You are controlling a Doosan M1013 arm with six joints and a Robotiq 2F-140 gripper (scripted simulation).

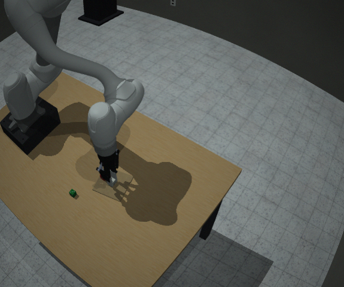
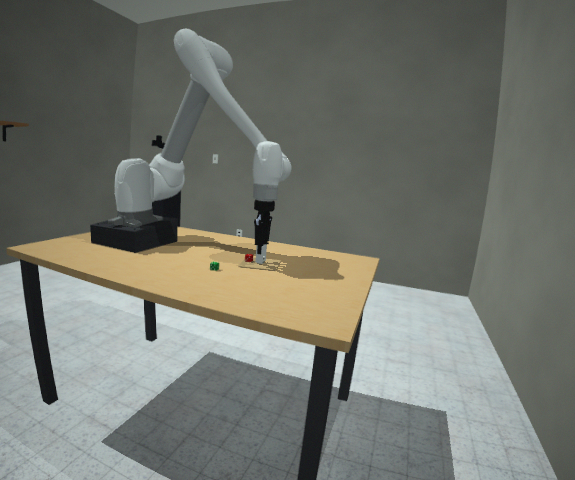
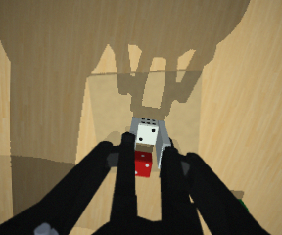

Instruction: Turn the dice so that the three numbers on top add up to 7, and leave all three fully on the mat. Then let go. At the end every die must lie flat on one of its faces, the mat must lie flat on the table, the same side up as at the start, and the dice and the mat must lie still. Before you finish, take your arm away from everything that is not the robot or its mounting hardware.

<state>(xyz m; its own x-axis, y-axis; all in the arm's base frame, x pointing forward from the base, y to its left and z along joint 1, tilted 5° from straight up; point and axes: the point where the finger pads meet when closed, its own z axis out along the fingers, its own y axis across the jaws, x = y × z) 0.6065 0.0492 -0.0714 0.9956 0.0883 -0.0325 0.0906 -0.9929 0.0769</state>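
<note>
The white die lies 3 cm below my hand. Round my hand: red die 5 cm behind, 3 cm below; then tan mat 4 cm below; then green die 17 cm to the right, 10 cm behind, 3 cm below.
</note>
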